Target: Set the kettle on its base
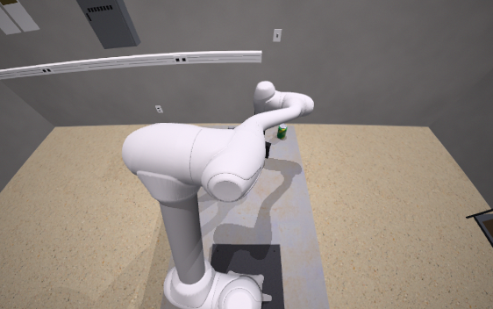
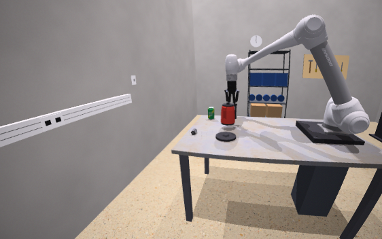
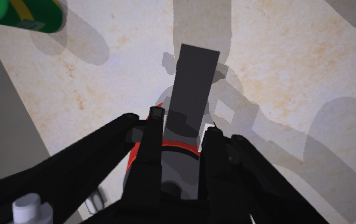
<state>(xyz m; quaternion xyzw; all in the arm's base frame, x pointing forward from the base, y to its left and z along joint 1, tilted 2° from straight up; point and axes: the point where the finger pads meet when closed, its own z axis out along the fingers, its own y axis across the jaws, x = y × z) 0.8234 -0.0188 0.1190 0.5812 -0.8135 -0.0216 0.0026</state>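
My gripper is now 10 mm short of the red kettle, 30 mm to the right of it and 40 mm above it. Also, from my hand: small dark object 260 mm ahead, 230 mm to the left, 160 mm below; then green can 230 mm ahead, 170 mm to the right, 120 mm below; then round black base 250 mm to the left, 170 mm below.
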